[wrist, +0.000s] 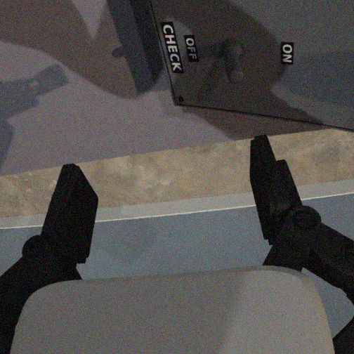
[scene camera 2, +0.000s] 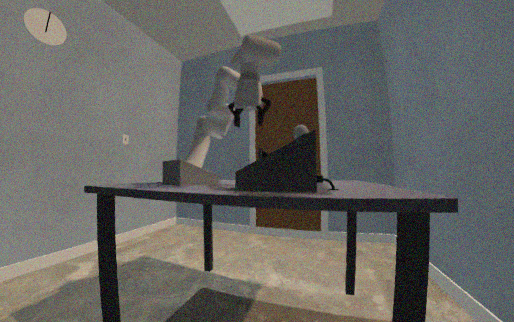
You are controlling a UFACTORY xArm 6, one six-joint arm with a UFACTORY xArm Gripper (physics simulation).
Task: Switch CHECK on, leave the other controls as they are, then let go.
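Seen in the pictures: gripper, between the fingertips: [scene camera 2: 248,125]; arm's base, origin of its link: [scene camera 2: 191,168].
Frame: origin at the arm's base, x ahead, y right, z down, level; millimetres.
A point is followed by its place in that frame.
Observation:
The CHECK switch [wrist: 233,62] is a grey toggle lever on the dark sloped console [scene camera 2: 285,172] @(y 333, x 489, z 21 mm) [wrist: 320,75]. In the wrist view it stands between the OFF label [wrist: 190,48] and the ON label [wrist: 286,53], nearer OFF; its rounded tip points to the bottom of the view. Which way it is switched I cannot tell for sure. The CHECK label [wrist: 171,47] is beside OFF, along the panel edge. My gripper [scene camera 2: 249,124] @(y 235, x 356, z -152 mm) [wrist: 165,168] is open and empty, above the low end of the console and apart from the lever.
A pale round knob [scene camera 2: 300,131] @(y 305, x 538, z -107 mm) rises near the console's high end. A black cable [scene camera 2: 328,182] @(y 272, x 627, z 54 mm) leaves its back. The grey arm base block [scene camera 2: 172,173] @(y 112, x -40, z 24 mm) stands left of the console on the table [scene camera 2: 135,189] @(y 370, x -7, z 78 mm). A brown door [scene camera 2: 290,105] is behind.

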